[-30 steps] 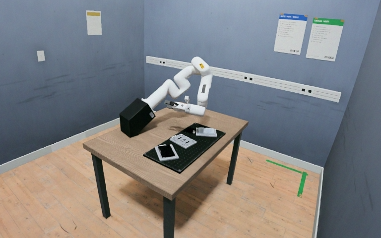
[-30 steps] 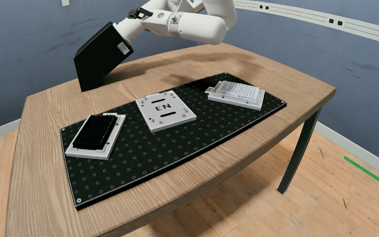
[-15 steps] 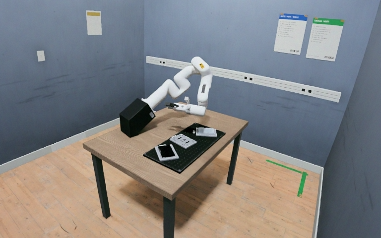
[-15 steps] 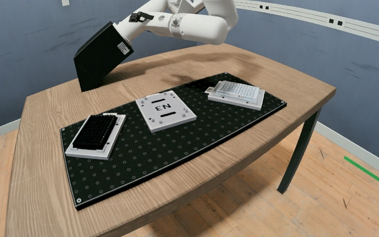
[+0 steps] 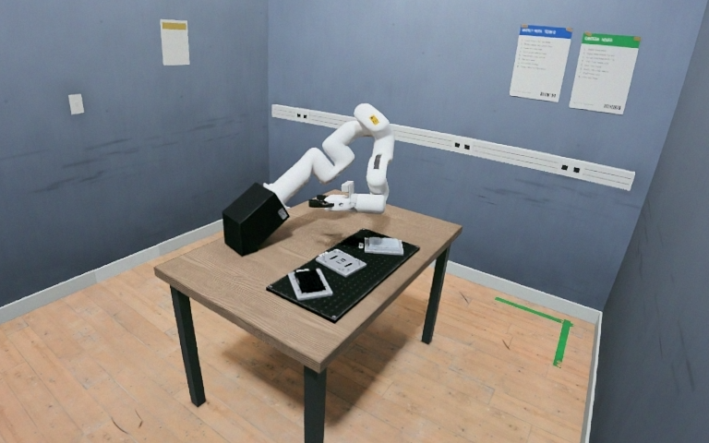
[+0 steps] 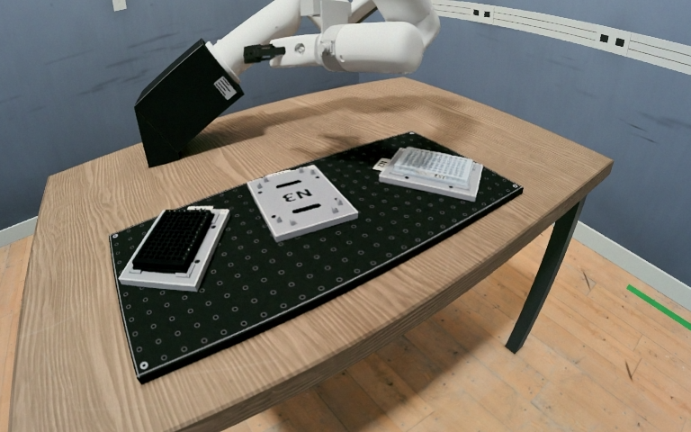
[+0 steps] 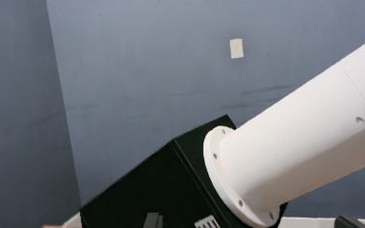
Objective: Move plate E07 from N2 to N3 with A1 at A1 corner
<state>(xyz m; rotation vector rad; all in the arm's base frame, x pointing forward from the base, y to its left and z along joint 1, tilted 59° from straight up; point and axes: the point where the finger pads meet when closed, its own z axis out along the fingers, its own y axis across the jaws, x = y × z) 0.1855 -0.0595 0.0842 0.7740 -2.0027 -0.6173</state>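
My hand is 230 mm short of the clear well plate, 190 mm to the right of it and 190 mm above it. Round my hand: black well plate (190 mm ahead, 240 mm to the right, 190 mm below); then nest N1 (190 mm ahead, 240 mm to the right, 200 mm below).
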